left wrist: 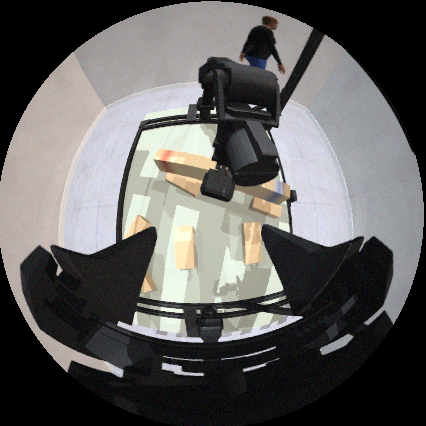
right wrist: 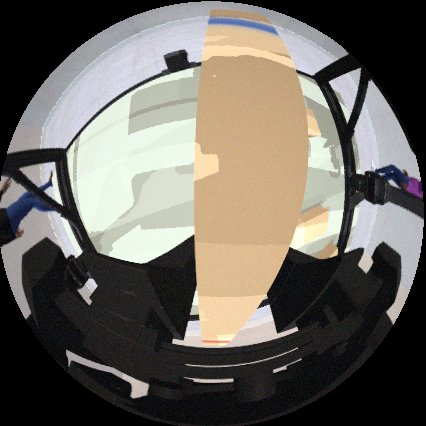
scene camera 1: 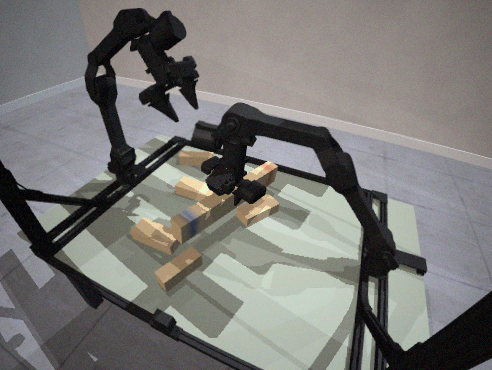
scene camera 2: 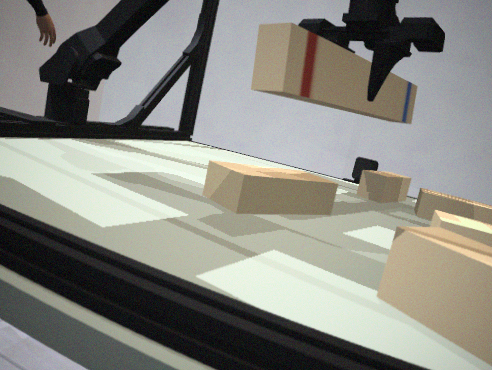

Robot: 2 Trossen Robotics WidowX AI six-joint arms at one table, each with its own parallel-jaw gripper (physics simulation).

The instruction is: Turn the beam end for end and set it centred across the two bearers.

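Pixels of known places: left gripper, between the fingertips: [left wrist: 209, 230] [scene camera 1: 187, 115]; right gripper, between the fingertips: [left wrist: 221, 176] [right wrist: 228, 236] [scene camera 1: 230, 201] [scene camera 2: 355, 99]; left arm's base, origin of its link: [left wrist: 208, 312] [right wrist: 352, 180] [scene camera 1: 126, 180]; right arm's base, origin of its link: [left wrist: 204, 116] [scene camera 1: 375, 268] [scene camera 2: 63, 122].
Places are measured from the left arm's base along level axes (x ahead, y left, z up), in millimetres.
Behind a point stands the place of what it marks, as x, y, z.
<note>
The long wooden beam [scene camera 1: 214, 209] {464, -128, 161} [scene camera 2: 340, 75] {480, 43, 138} [left wrist: 192, 162] {488, 31, 168} [right wrist: 250, 150] has a red band near one end and a blue band near the other. My right gripper [scene camera 1: 234, 194] {470, -44, 123} [right wrist: 228, 236] {470, -44, 123} is shut on its middle and holds it above the table. In scene camera 1 the blue end points to the front left and the red end to the back right. Two parallel wooden blocks look like the bearers: one [scene camera 1: 189, 187] {256, 58, 19} [left wrist: 184, 247] {272, 72, 19} behind the beam, one [scene camera 1: 152, 234] {277, -178, 19} [left wrist: 252, 243] {276, -162, 19} left of its blue end. My left gripper [scene camera 1: 187, 114] {319, 0, 333} [left wrist: 209, 230] {319, 0, 333} is open and empty, high above the table's left side.
Loose wooden blocks lie around: one [scene camera 1: 257, 211] {524, 52, 19} [scene camera 2: 287, 195] {494, 103, 1} near the beam's red half, one [scene camera 1: 178, 268] {416, -244, 25} [scene camera 2: 385, 186] {406, -169, 9} in front of the blue end, one [scene camera 1: 196, 158] {175, 236, 17} at the back left, and a large-looking one [scene camera 2: 440, 290] {355, 273, 4} at the right of scene camera 2. Black rails edge the table.
</note>
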